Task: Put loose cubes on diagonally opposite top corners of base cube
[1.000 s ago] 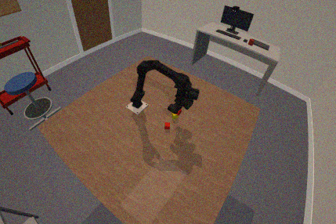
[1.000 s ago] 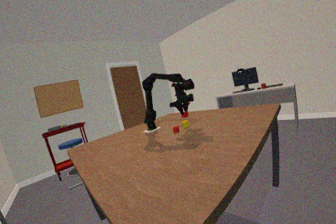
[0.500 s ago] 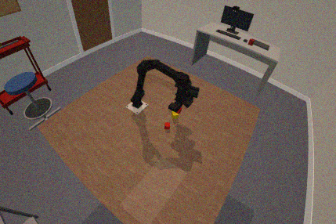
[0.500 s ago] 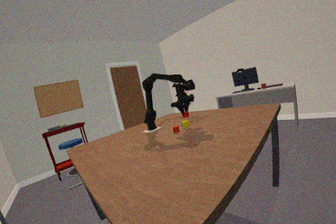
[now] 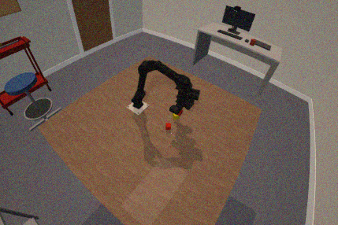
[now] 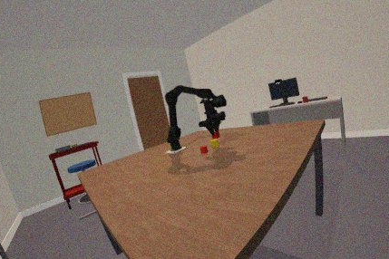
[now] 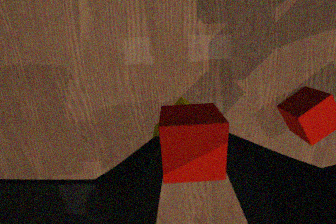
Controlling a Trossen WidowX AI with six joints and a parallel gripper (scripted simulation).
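My gripper tip is 2 cm past the yellow base cube and 5 cm above it.
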